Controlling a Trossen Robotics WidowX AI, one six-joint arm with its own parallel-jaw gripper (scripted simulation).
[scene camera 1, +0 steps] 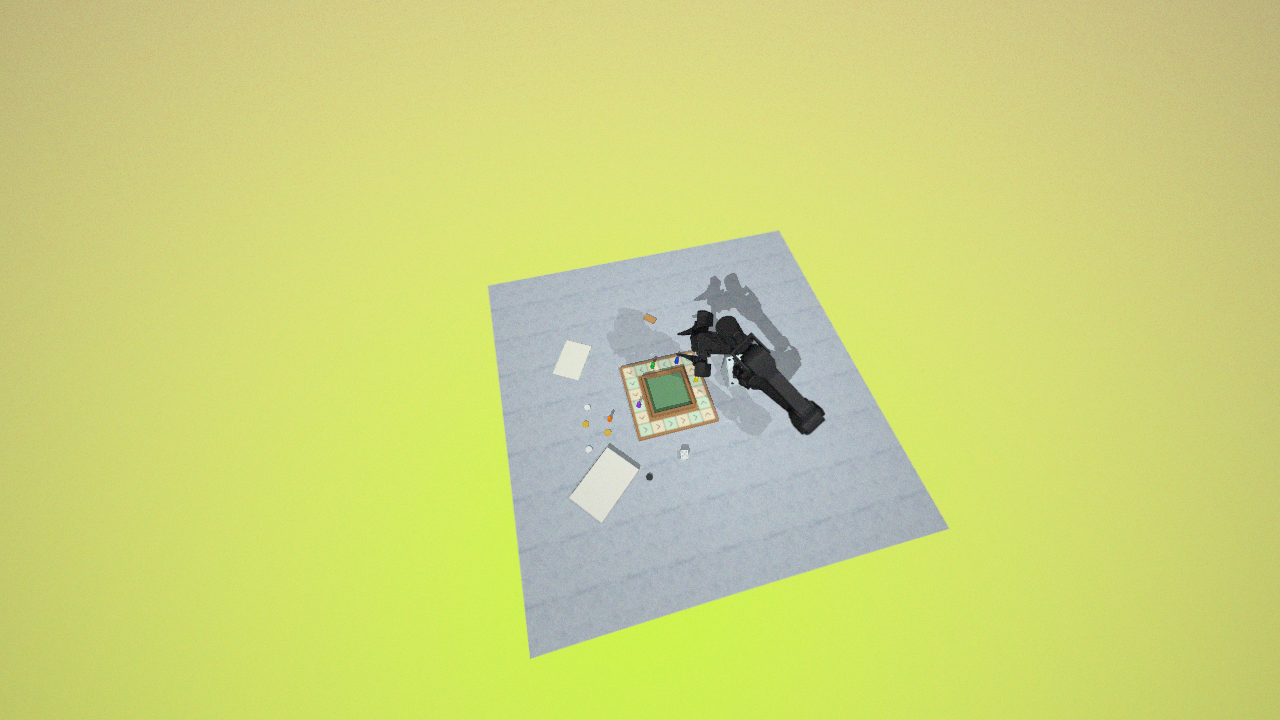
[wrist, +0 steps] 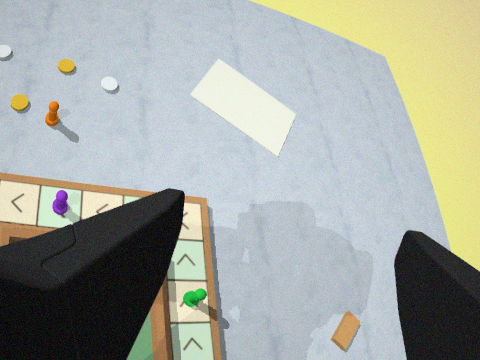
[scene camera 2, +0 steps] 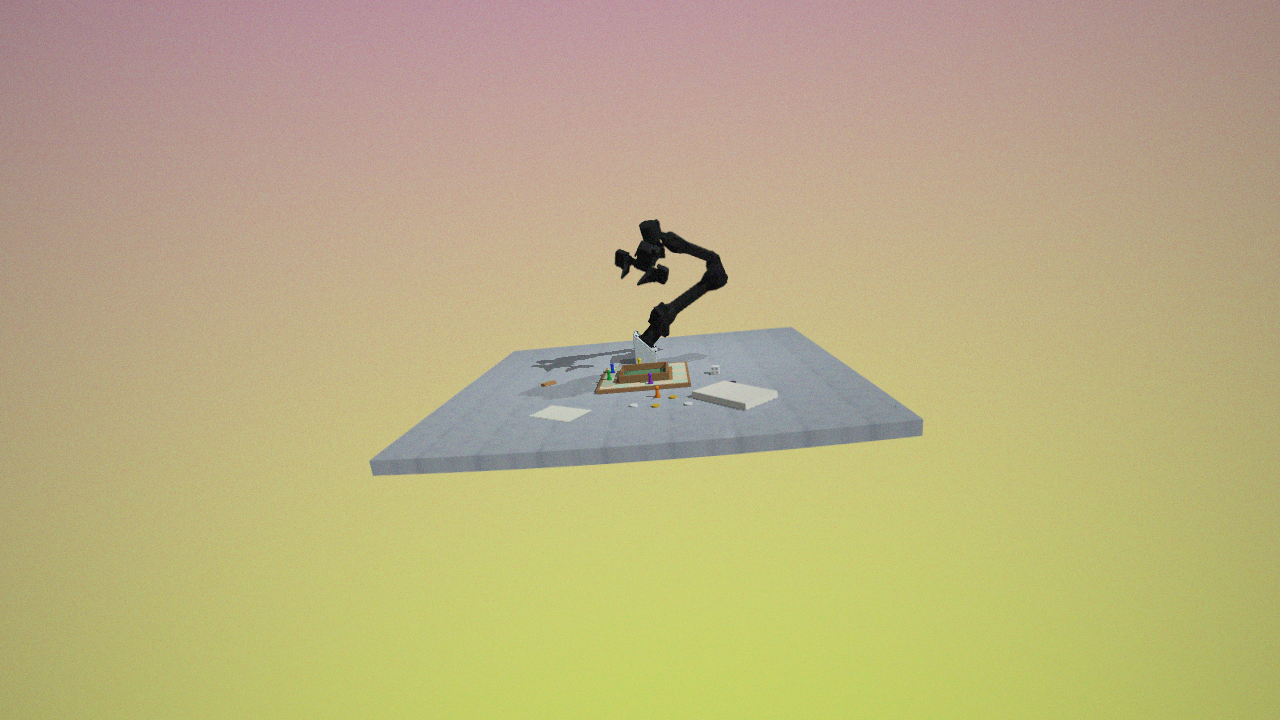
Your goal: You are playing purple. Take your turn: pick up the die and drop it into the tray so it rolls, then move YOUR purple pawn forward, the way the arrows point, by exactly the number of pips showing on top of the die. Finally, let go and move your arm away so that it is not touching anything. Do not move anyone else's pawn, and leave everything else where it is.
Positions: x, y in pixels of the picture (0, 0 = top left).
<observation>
gripper: scene camera 1 677, 344; wrist; scene camera 2
thick white pad: scene camera 1; scene camera 2; not seen in the wrist view (out of frame)
same spot on gripper: (wrist: 93, 282) = (scene camera 2: 645, 273)
same spot on thick white pad: (scene camera 1: 599, 491) = (scene camera 2: 742, 392)
</observation>
